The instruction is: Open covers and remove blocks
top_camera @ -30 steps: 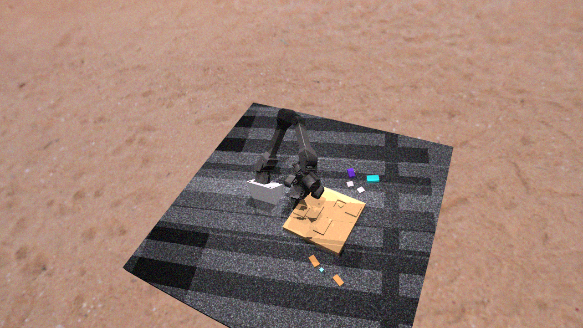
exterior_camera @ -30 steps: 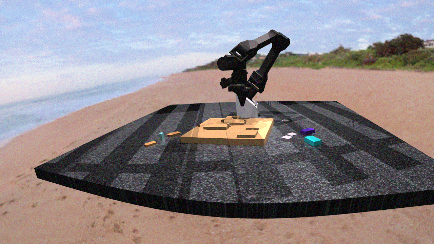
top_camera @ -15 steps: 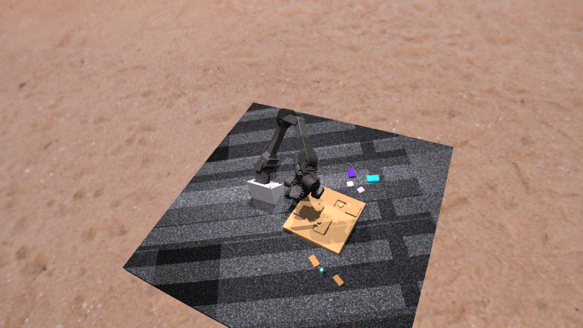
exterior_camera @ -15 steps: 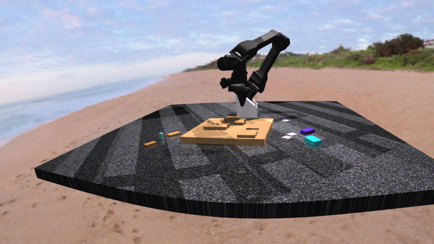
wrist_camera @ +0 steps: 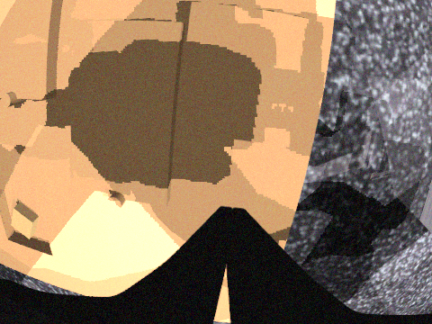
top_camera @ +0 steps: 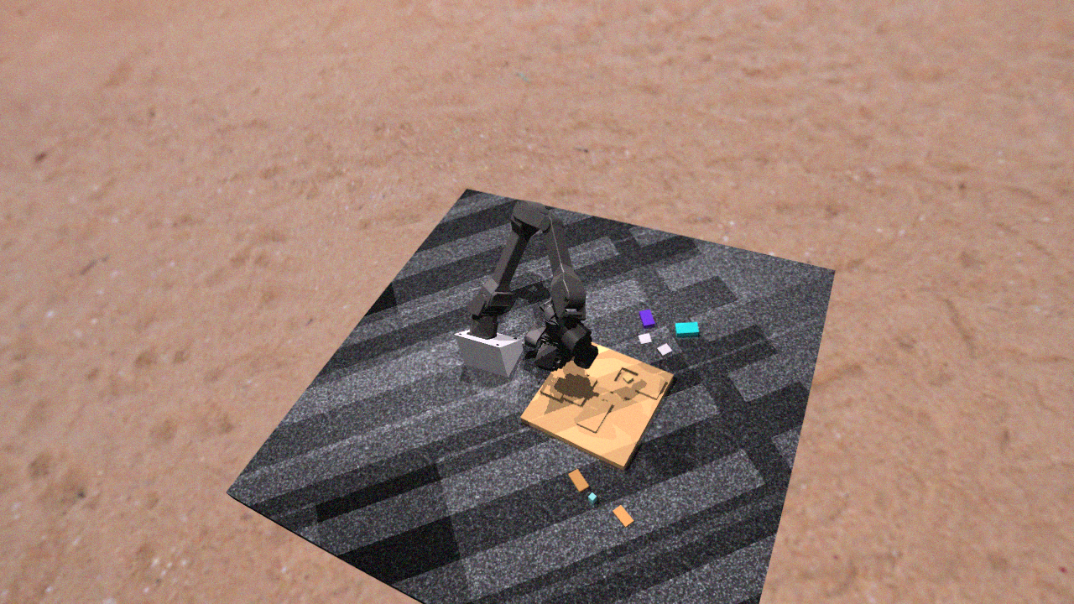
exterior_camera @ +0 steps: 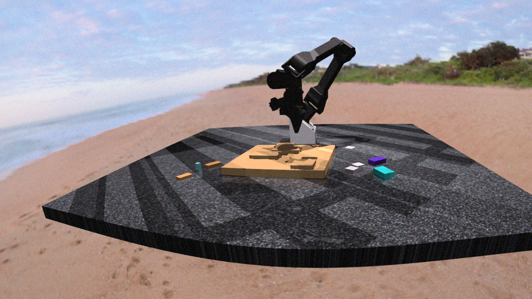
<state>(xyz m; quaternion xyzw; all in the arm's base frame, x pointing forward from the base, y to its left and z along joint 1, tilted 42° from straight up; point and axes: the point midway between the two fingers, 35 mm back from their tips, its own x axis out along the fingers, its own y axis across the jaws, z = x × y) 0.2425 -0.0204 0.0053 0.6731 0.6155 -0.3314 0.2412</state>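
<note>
My gripper tip is 110 mm short of the tan puzzle board, 10 mm to the left of it and 50 mm above it. The rest, counted from my gripper tip: purple block: 150 mm ahead, 260 mm to the left, 70 mm below; then small cyan block: 180 mm ahead, 300 mm to the right, 60 mm below.
</note>
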